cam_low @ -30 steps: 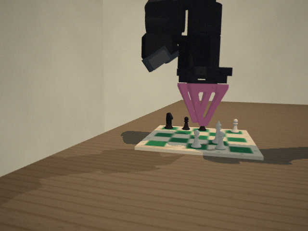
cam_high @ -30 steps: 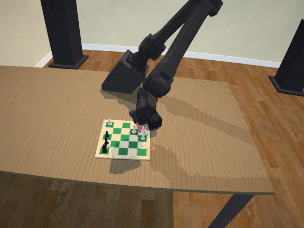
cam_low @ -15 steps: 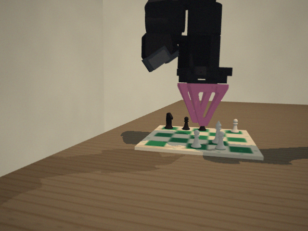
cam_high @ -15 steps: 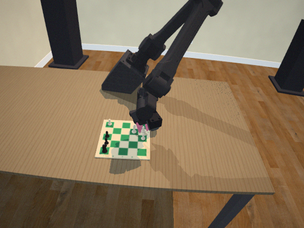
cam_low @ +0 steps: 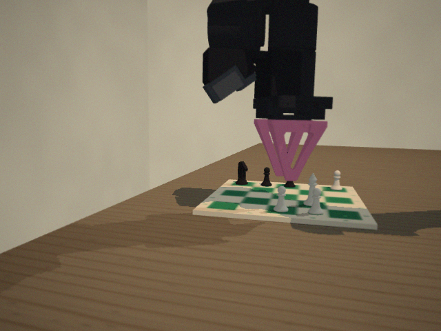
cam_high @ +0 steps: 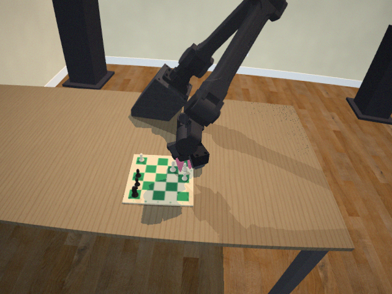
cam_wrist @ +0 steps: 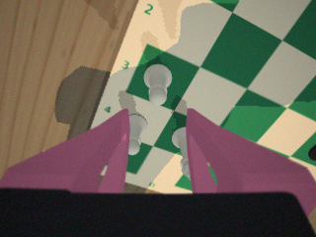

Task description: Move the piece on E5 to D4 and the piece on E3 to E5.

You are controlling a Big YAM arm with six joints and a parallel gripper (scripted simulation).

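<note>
Now: the white bishop 3 cm behind my hand, 4 cm to the right of it and 3 cm below it. The rest, counted from my hand: black knight (10 cm ahead, 14 cm to the right, 3 cm below); then cream chessboard (1 cm ahead, 8 cm to the right, 5 cm below).
</note>
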